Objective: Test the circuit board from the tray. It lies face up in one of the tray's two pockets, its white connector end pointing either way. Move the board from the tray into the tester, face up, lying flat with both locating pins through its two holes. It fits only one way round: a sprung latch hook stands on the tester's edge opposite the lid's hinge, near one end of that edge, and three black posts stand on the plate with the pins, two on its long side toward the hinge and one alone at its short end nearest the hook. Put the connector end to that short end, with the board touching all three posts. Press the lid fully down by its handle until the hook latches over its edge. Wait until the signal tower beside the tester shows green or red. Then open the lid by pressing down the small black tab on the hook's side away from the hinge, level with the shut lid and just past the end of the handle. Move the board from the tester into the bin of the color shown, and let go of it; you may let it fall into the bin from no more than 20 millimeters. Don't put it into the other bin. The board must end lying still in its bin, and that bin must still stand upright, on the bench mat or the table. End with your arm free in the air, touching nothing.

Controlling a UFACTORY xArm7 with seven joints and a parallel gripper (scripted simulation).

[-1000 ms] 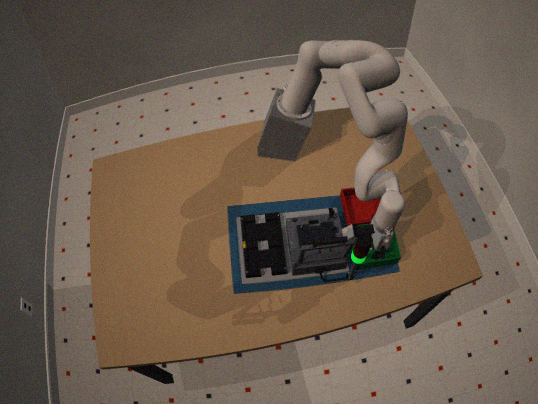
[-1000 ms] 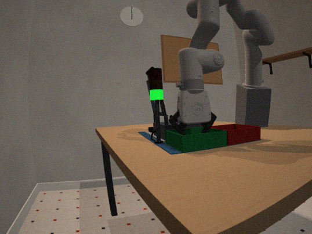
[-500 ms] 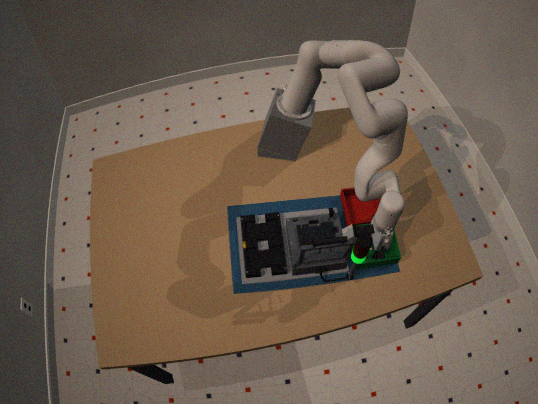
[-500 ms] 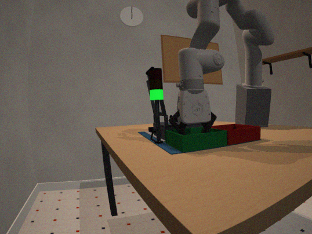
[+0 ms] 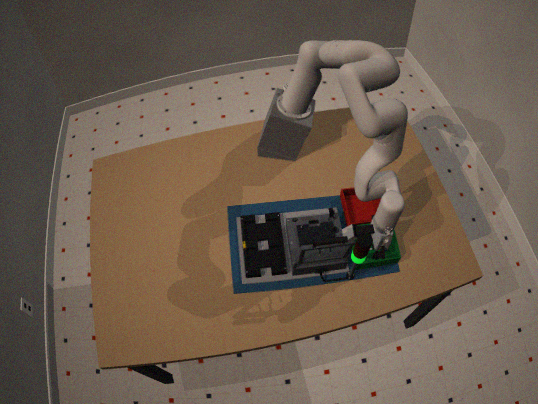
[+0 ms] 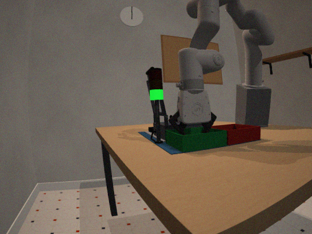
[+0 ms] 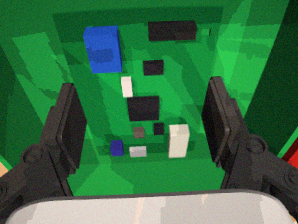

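Now: the green bin right at my hand. Also, from my hand: red bin 14 cm behind, 4 cm to the left; then latch hook 14 cm behind, 11 cm to the right, 7 cm above; then green circuit board 1 cm below.
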